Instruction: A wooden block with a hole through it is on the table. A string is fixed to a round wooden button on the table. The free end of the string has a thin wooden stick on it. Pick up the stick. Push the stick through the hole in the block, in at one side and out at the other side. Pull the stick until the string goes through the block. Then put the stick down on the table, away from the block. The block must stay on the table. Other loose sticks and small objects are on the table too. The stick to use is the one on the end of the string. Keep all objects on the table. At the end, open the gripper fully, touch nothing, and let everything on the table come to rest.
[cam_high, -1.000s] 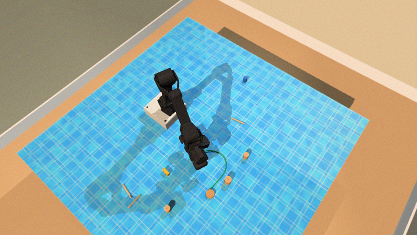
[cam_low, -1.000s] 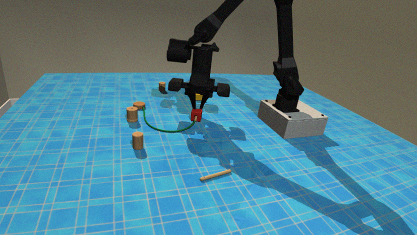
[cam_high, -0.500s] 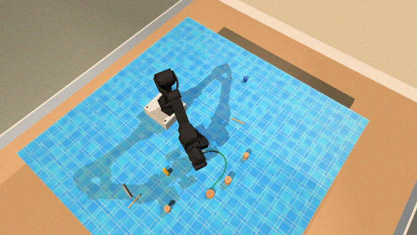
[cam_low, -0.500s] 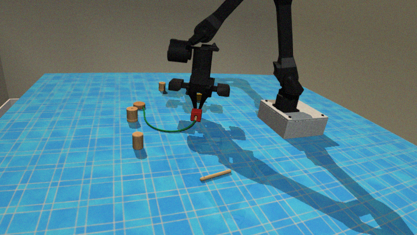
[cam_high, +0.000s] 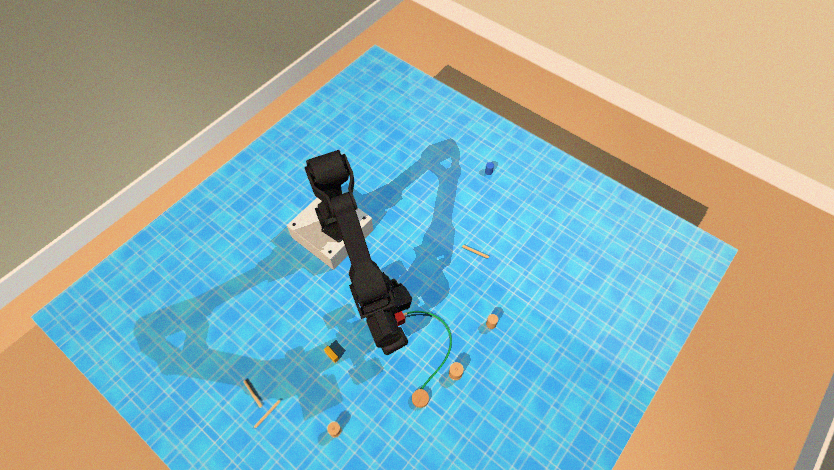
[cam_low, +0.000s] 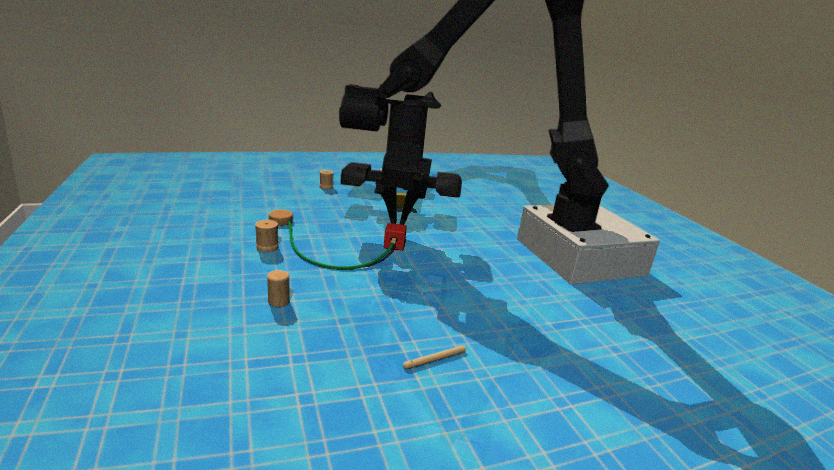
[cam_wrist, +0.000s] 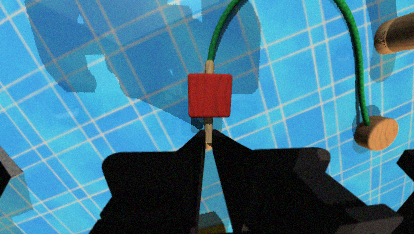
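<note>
The small red block lies 3 cm to the left of my gripper tip, 2 cm ahead of it and 1 cm above it. From my gripper tip the other things lie so: round wooden button 17 cm ahead, 9 cm to the right; yellow block 13 cm to the right, 6 cm behind; small wooden cylinder 21 cm ahead, 1 cm to the left, 1 cm above.
</note>
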